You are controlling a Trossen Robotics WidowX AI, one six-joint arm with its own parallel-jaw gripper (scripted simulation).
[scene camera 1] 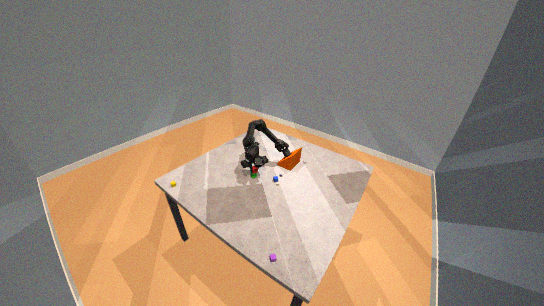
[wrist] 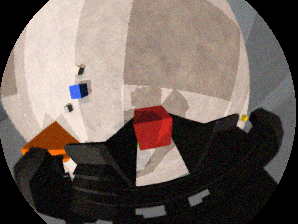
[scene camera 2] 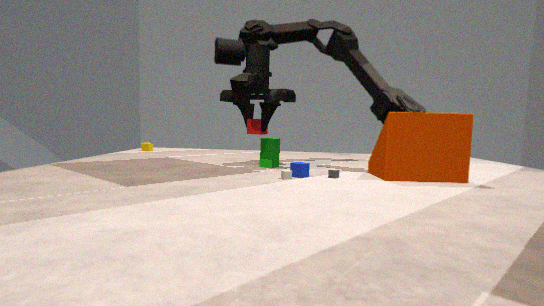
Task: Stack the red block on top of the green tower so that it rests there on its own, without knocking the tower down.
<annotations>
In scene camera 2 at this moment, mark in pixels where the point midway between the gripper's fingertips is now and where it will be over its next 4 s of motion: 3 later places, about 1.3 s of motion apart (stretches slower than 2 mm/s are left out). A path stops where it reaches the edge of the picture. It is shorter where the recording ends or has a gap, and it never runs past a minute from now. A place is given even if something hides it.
My gripper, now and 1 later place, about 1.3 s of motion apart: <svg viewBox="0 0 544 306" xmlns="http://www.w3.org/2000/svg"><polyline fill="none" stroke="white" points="256,131 269,128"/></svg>
</annotations>
